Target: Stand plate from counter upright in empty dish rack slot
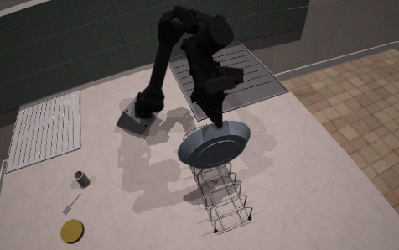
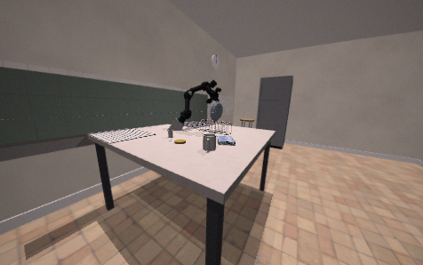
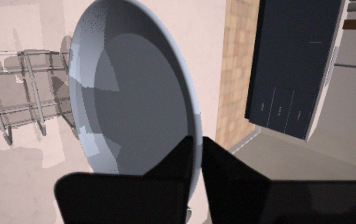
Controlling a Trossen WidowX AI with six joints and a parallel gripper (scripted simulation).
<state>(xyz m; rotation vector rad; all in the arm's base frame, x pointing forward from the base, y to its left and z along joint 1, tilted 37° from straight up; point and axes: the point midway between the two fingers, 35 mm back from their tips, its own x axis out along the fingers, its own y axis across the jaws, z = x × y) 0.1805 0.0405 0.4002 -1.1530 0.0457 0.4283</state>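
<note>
Now: hand 2 cm short of the plate and 11 cm above it. From my hand the other things lie so: small spatula: 3 cm ahead, 51 cm to the right, 32 cm below; mug: 35 cm ahead, 42 cm to the right, 28 cm below; yellow disc: 12 cm ahead, 48 cm to the right, 31 cm below.
</note>
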